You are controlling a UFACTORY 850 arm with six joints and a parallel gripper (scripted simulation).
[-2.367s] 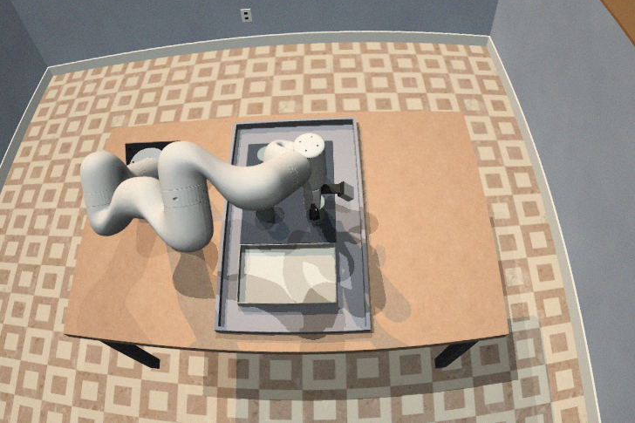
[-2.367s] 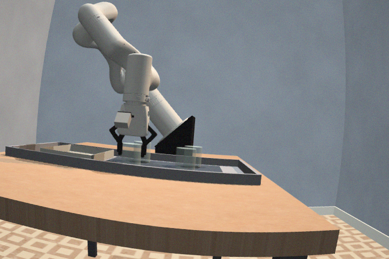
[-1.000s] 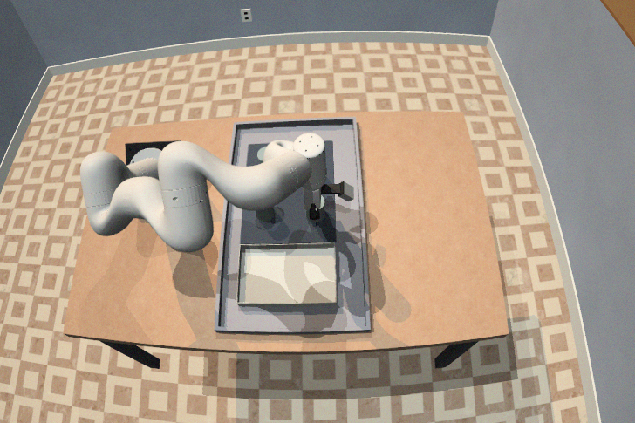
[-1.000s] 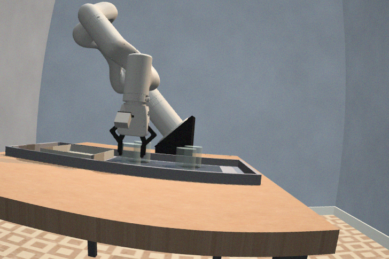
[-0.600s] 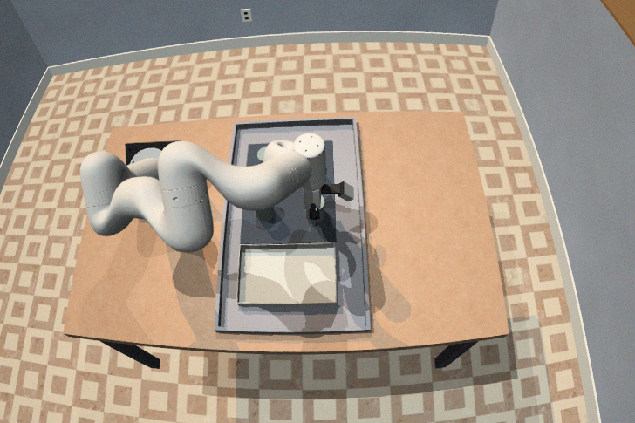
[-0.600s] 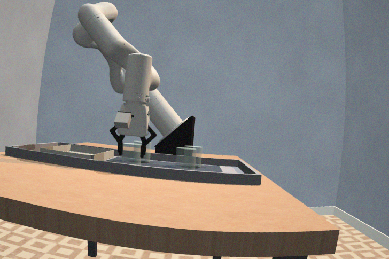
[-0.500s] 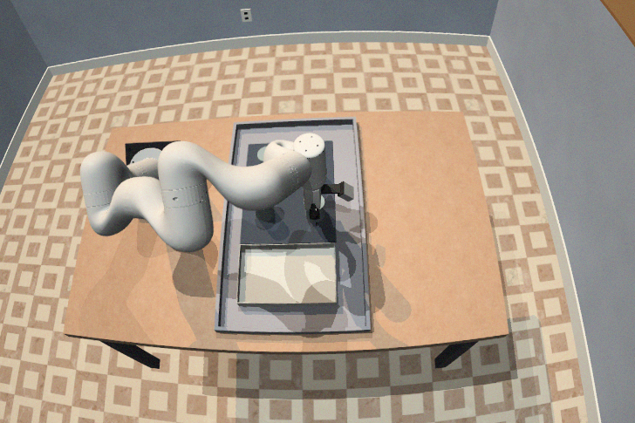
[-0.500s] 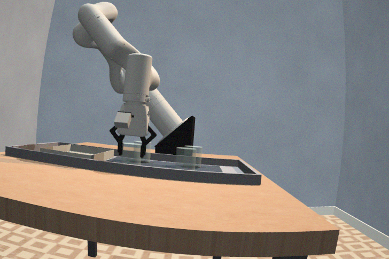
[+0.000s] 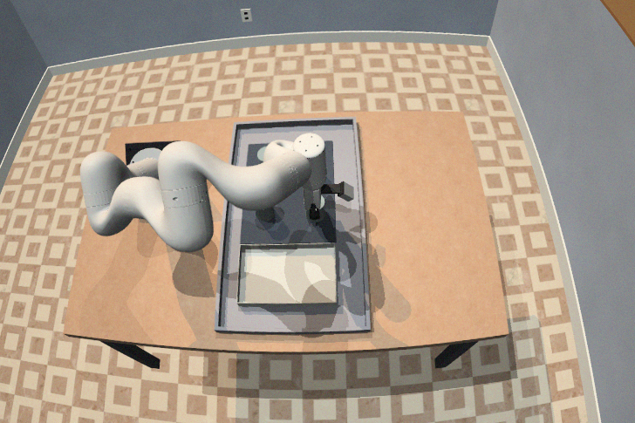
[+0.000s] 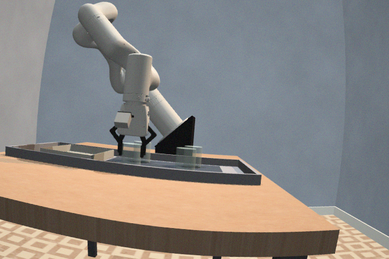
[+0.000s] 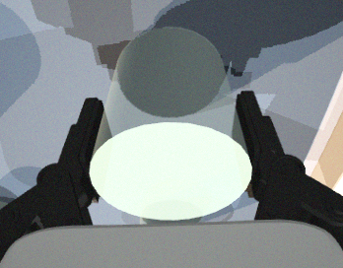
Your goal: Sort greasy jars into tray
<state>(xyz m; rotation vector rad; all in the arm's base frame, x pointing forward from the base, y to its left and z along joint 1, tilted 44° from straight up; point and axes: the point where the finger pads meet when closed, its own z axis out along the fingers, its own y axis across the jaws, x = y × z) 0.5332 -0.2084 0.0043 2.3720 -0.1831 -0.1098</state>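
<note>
My gripper is now 210 mm to the left of the pale tray, 110 mm past it and 40 mm above it. From my hand the other things lie so: steel table top 80 mm behind, 50 mm below; then drying mat 110 mm to the left, 80 mm behind, 50 mm below.
</note>
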